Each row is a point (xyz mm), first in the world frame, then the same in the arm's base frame.
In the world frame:
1: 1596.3 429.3 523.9
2: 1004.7 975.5 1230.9
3: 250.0 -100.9 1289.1
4: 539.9 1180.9 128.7
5: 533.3 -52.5 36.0
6: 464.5 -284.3 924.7
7: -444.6 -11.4 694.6
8: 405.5 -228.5 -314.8
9: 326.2 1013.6 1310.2
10: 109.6 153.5 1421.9
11: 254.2 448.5 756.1
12: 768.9 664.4 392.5
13: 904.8 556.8 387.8
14: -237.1 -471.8 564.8
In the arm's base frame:
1: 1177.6 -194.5 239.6
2: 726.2 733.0 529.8
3: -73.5 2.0 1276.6
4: 120.8 317.9 -436.8
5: 29.5 -725.2 221.4
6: 75.6 -385.4 1076.2
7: -839.8 -180.6 804.1
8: -157.3 -1053.7 55.4
9: 69.4 898.9 625.9
10: -178.4 301.9 1243.4
11: -113.9 132.5 523.5
12: 354.9 26.6 62.3
13: 482.3 -80.4 111.3
14: -680.1 -653.0 956.5

